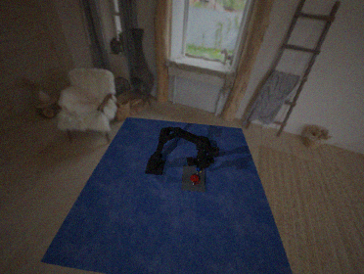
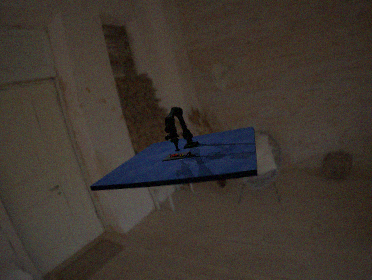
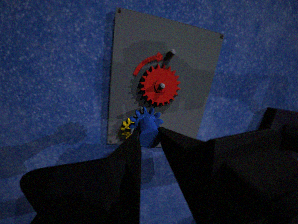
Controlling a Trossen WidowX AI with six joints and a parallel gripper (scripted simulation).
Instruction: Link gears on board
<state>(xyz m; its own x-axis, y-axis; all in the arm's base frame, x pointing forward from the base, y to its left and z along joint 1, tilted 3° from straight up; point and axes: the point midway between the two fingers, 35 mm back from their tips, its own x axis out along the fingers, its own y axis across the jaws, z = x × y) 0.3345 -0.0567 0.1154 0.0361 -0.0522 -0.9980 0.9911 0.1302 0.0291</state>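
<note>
Right now the blue gear is 1 cm below my gripper tip. From my gripper tip the other things lie so: grey board 8 cm below, 3 cm to the right, 3 cm behind; red gear 7 cm below, 4 cm to the right, 3 cm behind; yellow gear 7 cm below, 3 cm to the left, 2 cm ahead.
</note>
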